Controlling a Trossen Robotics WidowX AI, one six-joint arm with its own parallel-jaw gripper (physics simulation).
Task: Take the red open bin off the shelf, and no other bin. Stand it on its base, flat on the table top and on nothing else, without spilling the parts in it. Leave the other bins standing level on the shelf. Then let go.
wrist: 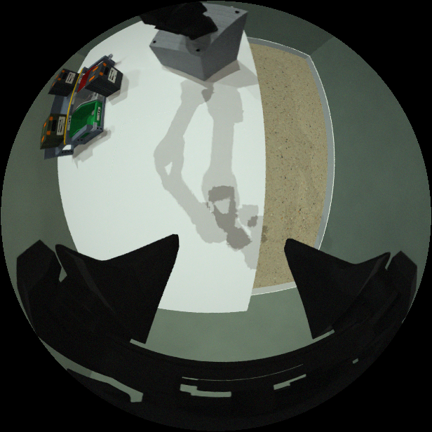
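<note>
The red open bin (pixel 85 80) is at the upper left of the wrist view, on the blue-grey shelf (pixel 60 104). Part of its red side shows; a dark box with orange marks hides much of the rest, and its contents cannot be made out. A green open bin (pixel 89 119) is on the same shelf, beside it. My gripper (pixel 234 243) is open and empty, with its two black fingers wide apart. It is high above the white table top (pixel 125 200), far from the shelf and the red bin.
Dark boxes with orange marks (pixel 104 79) (pixel 63 82) (pixel 53 131) are at the shelf. The grey arm base (pixel 200 55) stands at the top. A speckled tan strip (pixel 295 150) with a grey border runs along the table's right edge. The arm's shadow crosses the table.
</note>
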